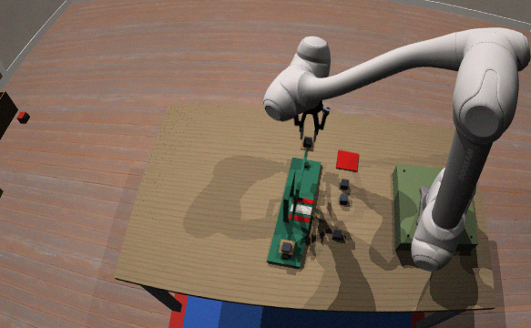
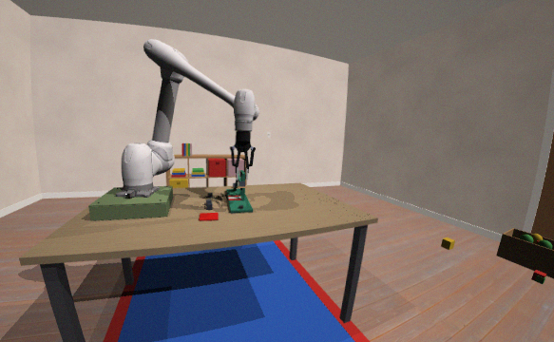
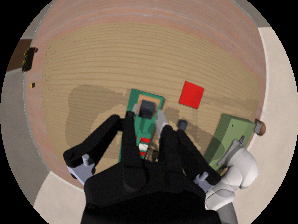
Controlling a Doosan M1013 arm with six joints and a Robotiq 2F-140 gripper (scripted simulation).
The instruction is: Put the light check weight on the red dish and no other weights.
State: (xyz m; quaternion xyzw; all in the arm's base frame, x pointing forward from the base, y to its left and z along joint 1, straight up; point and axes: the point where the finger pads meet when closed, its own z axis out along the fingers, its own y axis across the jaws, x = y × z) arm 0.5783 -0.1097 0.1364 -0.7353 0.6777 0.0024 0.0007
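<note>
The red dish is 210 mm below my hand, 170 mm behind it and 70 mm to the right of it. Round my hand: green rocker balance 200 mm to the left, 120 mm below, 20 mm behind.
</note>
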